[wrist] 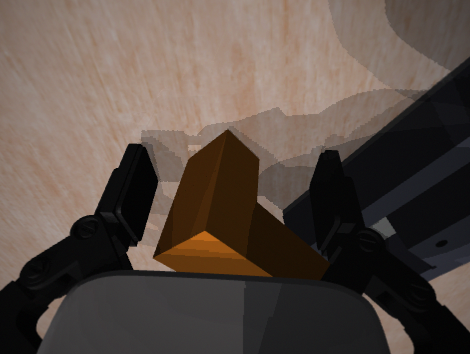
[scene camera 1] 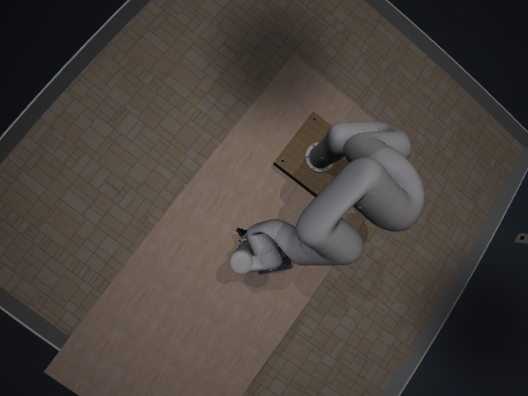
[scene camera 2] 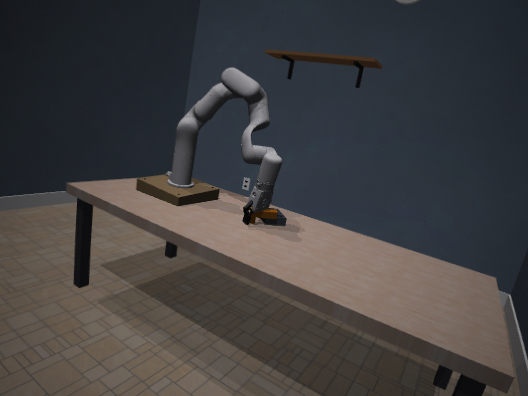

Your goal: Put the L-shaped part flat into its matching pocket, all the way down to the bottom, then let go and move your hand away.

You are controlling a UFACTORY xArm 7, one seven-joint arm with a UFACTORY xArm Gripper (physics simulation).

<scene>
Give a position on an orange L-shaped part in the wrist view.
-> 215, 225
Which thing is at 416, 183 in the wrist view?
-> A dark block with L-shaped pocket.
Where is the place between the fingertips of the gripper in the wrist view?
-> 232, 165
</scene>
